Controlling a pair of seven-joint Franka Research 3 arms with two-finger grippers.
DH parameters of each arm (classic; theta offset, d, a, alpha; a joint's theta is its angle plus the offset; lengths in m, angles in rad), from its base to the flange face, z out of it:
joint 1: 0 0.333 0 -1.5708
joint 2: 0 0 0 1.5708
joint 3: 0 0.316 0.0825 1.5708
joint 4: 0 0 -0.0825 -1.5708
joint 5: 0 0.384 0 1.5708
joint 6: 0 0 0.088 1.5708
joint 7: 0 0.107 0 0
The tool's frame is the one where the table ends.
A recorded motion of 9 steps. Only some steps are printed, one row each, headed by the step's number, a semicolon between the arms.
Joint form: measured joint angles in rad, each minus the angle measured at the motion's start. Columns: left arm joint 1, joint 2, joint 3, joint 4, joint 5, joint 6, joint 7; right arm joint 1, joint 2, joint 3, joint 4, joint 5, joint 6, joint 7.
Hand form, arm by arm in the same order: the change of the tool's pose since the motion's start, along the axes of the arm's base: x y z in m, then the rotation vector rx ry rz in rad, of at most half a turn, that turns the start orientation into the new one. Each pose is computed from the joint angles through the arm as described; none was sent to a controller.
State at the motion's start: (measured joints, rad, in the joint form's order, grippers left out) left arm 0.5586 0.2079 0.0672 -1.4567 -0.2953 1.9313 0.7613; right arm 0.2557 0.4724 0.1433 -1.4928 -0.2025 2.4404 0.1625
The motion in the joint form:
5: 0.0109 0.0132 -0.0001 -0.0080 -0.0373 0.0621 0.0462; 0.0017 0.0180 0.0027 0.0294 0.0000 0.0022 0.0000
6: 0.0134 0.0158 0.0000 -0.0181 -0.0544 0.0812 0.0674; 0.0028 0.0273 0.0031 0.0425 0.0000 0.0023 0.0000
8: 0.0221 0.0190 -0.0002 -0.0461 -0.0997 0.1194 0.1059; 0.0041 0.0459 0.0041 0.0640 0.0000 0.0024 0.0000
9: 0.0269 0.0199 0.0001 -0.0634 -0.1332 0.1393 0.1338; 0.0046 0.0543 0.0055 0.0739 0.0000 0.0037 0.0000
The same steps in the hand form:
5: 0.0027 0.0104 -0.0052 0.0130 -0.0534 -0.0094; 0.0048 0.0037 0.0024 0.0086 -0.0114 0.0024
6: 0.0032 0.0127 -0.0096 0.0122 -0.0683 -0.0176; 0.0071 0.0051 0.0023 0.0114 -0.0146 0.0030
8: 0.0023 0.0184 -0.0209 -0.0020 -0.1000 -0.0227; 0.0113 0.0073 -0.0002 0.0153 -0.0164 0.0036
9: 0.0014 0.0212 -0.0275 -0.0140 -0.1214 -0.0282; 0.0131 0.0088 -0.0011 0.0181 -0.0184 0.0047

